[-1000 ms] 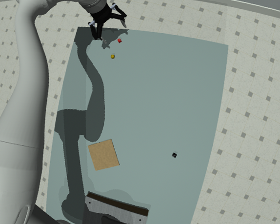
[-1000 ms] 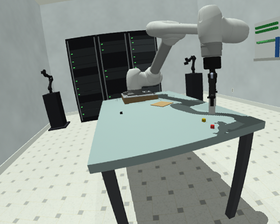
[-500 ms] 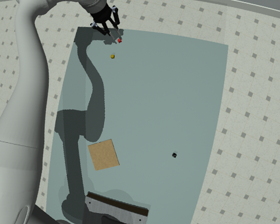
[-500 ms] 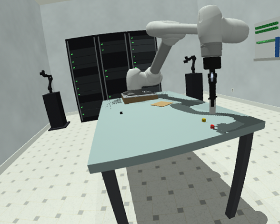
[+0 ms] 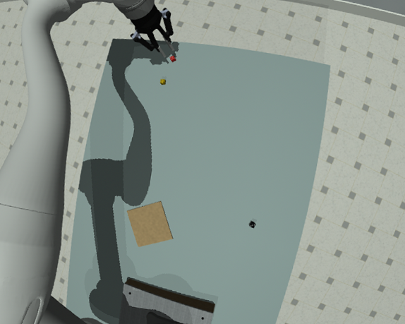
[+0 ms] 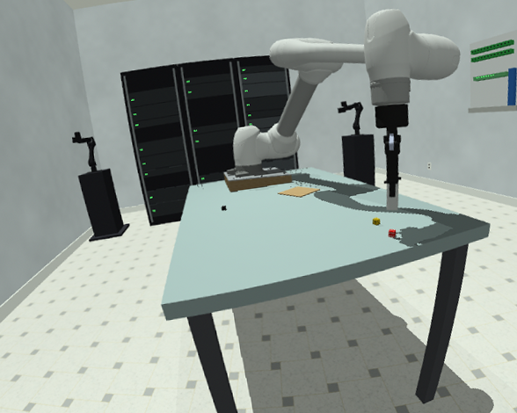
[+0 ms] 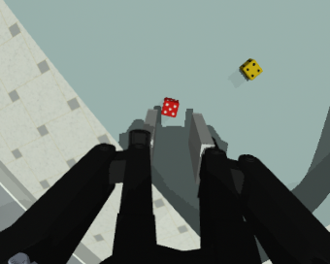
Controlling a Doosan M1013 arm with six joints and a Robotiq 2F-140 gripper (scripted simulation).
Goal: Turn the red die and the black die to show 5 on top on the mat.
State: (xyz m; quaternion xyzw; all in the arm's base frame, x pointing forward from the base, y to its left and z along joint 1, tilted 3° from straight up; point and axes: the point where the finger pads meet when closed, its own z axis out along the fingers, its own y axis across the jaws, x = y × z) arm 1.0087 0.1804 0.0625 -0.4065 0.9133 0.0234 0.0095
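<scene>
My gripper is now 100 mm above the red die. Round my hand: black die (520 mm behind, 380 mm to the right, 100 mm below); then tan mat (610 mm behind, 110 mm below, 30 mm to the right); then yellow die (100 mm below, 90 mm behind, 20 mm to the left).
</scene>
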